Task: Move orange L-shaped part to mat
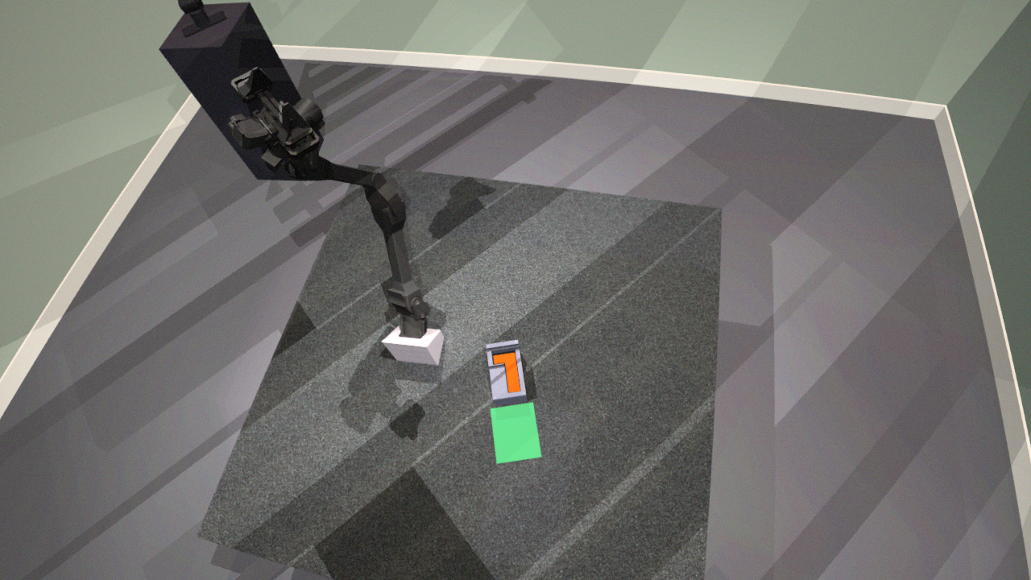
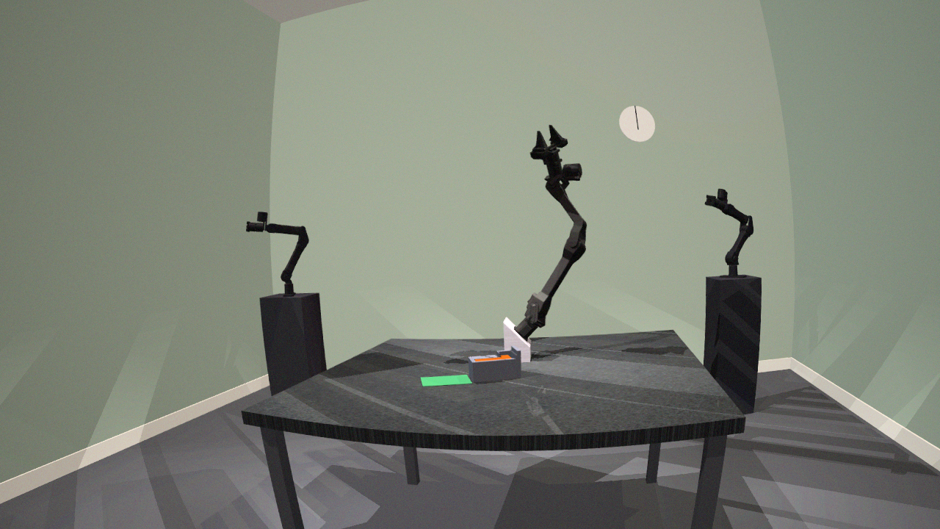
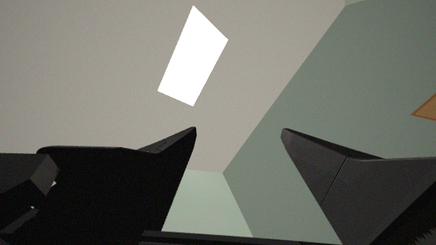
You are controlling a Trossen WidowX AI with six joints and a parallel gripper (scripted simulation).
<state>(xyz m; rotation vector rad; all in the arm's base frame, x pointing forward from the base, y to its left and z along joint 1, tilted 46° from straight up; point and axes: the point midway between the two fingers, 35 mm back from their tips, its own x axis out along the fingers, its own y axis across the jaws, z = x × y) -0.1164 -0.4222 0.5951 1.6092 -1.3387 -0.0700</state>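
My gripper tip is now 36 cm short of the orange L-shaped part, 19 cm to the left of it and 79 cm above it. From my gripper tip the other things lie so: green mat 40 cm ahead, 35 cm to the right, 86 cm below.
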